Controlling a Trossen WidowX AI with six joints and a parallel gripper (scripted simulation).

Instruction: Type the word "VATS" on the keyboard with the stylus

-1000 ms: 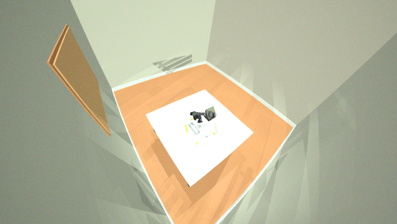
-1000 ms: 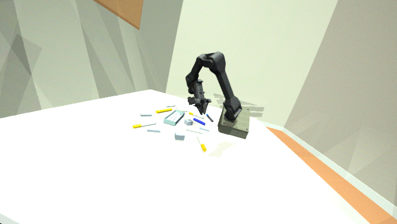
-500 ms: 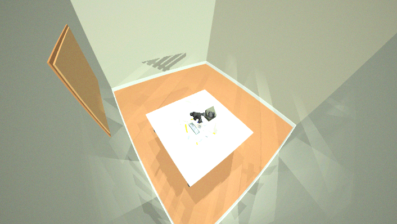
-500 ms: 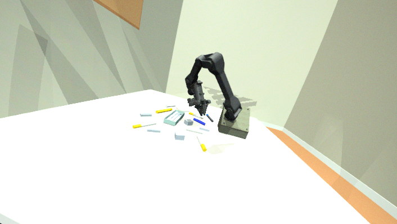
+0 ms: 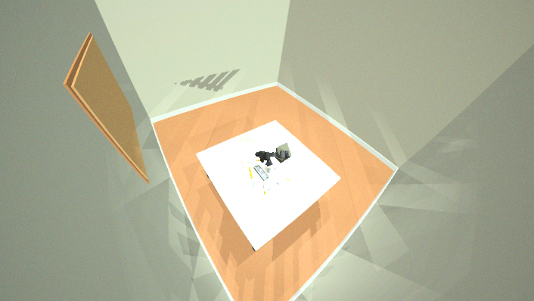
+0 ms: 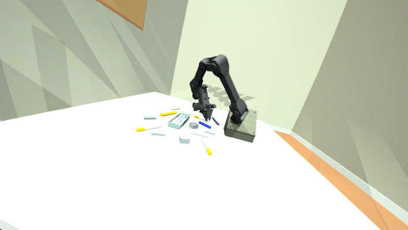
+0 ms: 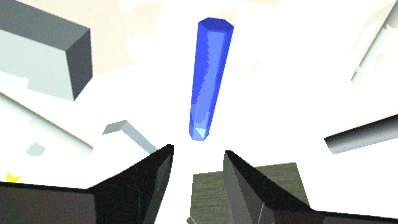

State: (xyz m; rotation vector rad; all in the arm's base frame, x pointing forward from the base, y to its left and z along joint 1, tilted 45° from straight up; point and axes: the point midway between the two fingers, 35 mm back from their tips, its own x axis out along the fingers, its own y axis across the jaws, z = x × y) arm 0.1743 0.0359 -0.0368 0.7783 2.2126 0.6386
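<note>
Right now the blue stylus is 4 cm below my gripper tip, 2 cm behind it and 1 cm to the left of it. Round my gripper tip: yellow bar (27 cm ahead, 3 cm below); then keyboard (16 cm ahead, 6 cm to the left, 3 cm below); then dark pen (18 cm to the right, 4 cm below, 2 cm behind).
</note>
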